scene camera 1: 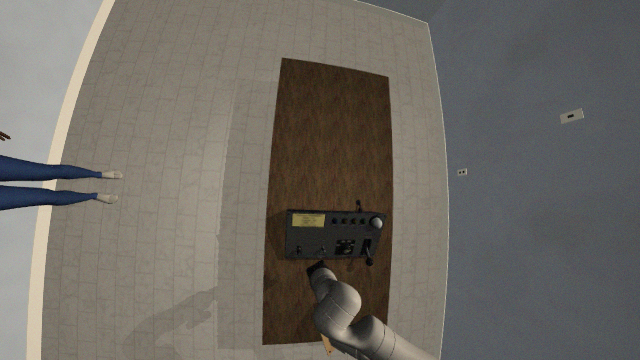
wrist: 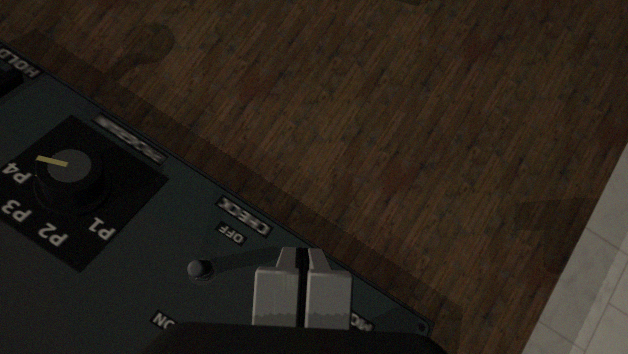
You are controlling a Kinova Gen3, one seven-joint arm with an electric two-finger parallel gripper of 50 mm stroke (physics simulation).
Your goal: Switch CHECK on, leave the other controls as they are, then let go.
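Frame: origin at the arm's base, x ahead, y left, z up, level; millimetres.
Where they show: gripper, fingertip midpoint: (wrist: 301,275).
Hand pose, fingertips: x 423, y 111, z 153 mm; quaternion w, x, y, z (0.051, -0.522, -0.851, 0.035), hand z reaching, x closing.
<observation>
After its pixels a point has its place.
The CHECK toggle (scene camera 1: 322,249) {x 459, y 62, z -2 mm} (wrist: 199,269) {x 455, y 59, z 18 mm} is a small round-tipped metal lever on the dark control panel (scene camera 1: 305,237) {x 522, y 146, z -3 mm} (wrist: 125,300) {x 503, y 22, z -10 mm}. In the wrist view its tip stands between the OFF label (wrist: 231,233) {x 424, y 58, z -48 mm} and the ON label (wrist: 163,319) {x 501, y 53, z -11 mm}; its tilt is hard to tell. My gripper (wrist: 301,275) {x 423, y 111, z 153 mm} is shut and empty. In the wrist view its fingertips appear right of the toggle, apart from it, near the panel's edge. In the scene view the dark gripper head (scene camera 1: 316,268) is beside that edge; its fingertips are too small to tell.
The PROGRAM knob (wrist: 70,167) {x 441, y -61, z 0 mm} has its yellow mark near P4. The MODE switch (scene camera 1: 299,249) {x 466, y 176, z 1 mm} is left of CHECK in the scene view; the gripper hides it in the wrist view. A black-knobbed lever (scene camera 1: 369,257) {x 404, y -181, z 17 mm} is at the right. The panel stands on a wooden table (scene camera 1: 330,125) {x 1158, y -16, z -123 mm}.
</observation>
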